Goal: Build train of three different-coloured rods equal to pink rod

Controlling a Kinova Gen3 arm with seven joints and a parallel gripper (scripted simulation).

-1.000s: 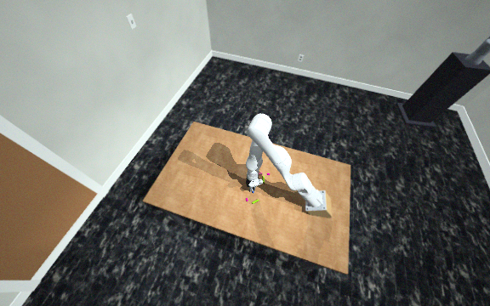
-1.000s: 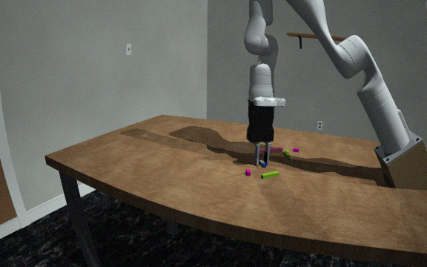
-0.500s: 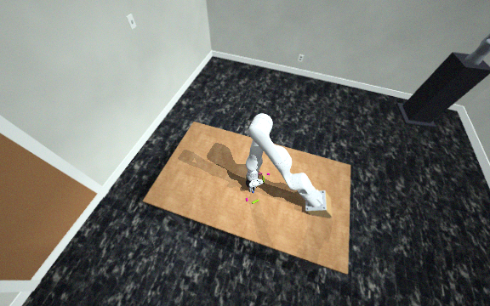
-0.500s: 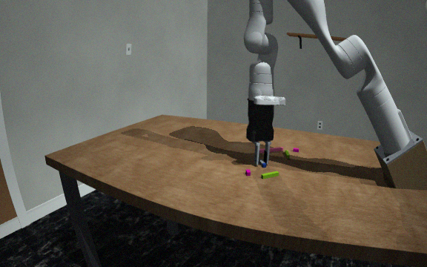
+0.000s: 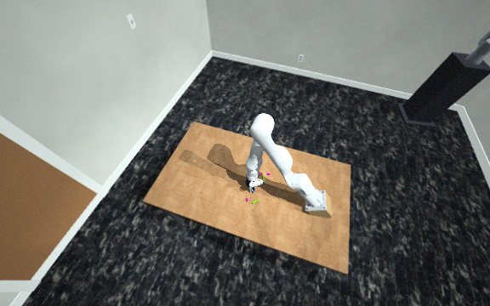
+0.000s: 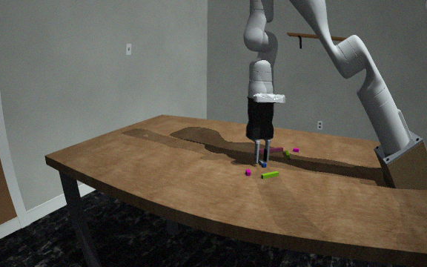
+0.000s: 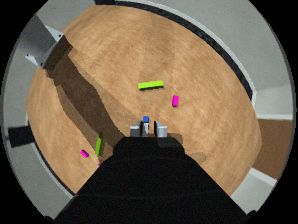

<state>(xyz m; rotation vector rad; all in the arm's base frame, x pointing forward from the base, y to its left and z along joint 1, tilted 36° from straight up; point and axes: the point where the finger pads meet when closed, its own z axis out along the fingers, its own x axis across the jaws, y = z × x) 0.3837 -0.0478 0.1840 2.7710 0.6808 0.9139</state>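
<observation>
Now: the grey rod 1 cm to the right of my hand and 2 cm below it. Also, from my hand: blue rod: 1 cm behind, 1 cm to the left, 2 cm below; then pink rod: 2 cm behind, 13 cm to the right, 2 cm below.
</observation>
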